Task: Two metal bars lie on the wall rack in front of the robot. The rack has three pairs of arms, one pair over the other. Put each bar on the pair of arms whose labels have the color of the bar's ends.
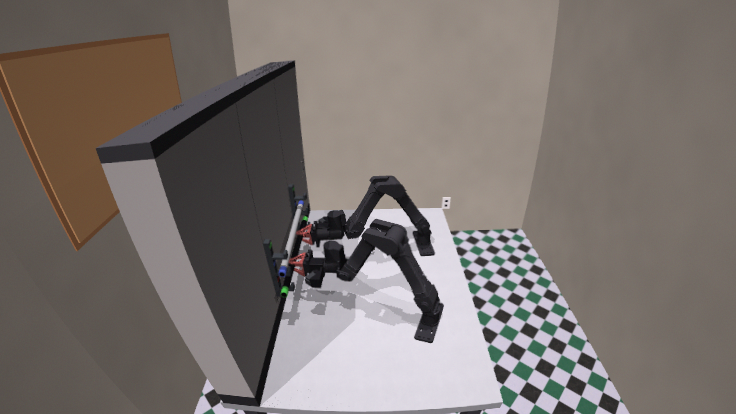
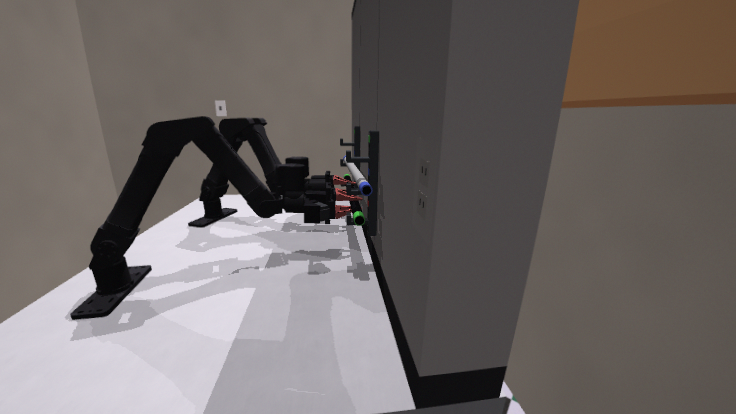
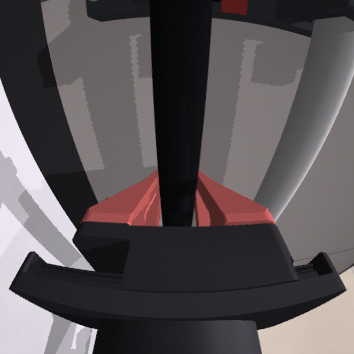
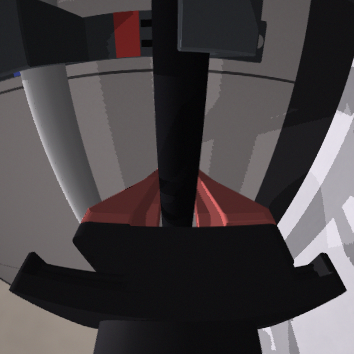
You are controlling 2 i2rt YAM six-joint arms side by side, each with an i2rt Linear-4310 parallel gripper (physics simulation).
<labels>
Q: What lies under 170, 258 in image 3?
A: My left gripper.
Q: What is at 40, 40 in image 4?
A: A wall rack.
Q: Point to a dark wall panel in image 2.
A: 488, 88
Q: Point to a dark wall panel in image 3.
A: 102, 69
</labels>
